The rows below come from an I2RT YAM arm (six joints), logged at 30 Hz.
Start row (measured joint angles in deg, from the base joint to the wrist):
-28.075 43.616 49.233 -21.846 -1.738 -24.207
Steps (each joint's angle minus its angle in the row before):
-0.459 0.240 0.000 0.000 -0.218 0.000
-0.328 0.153 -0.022 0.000 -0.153 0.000
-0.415 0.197 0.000 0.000 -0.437 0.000
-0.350 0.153 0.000 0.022 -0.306 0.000
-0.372 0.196 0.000 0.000 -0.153 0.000
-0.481 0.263 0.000 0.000 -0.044 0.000
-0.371 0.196 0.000 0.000 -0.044 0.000
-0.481 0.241 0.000 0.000 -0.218 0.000
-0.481 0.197 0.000 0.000 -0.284 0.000
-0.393 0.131 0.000 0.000 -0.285 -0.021
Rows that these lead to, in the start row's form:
-28.534 43.856 49.233 -21.846 -1.956 -24.207
-28.862 44.009 49.211 -21.846 -2.109 -24.207
-29.277 44.206 49.211 -21.846 -2.546 -24.207
-29.627 44.359 49.211 -21.824 -2.852 -24.207
-29.999 44.555 49.211 -21.824 -3.005 -24.207
-30.480 44.818 49.211 -21.824 -3.049 -24.207
-30.851 45.014 49.211 -21.824 -3.093 -24.207
-31.332 45.255 49.211 -21.824 -3.311 -24.207
-31.813 45.452 49.211 -21.824 -3.595 -24.207
-32.206 45.583 49.211 -21.824 -3.880 -24.228

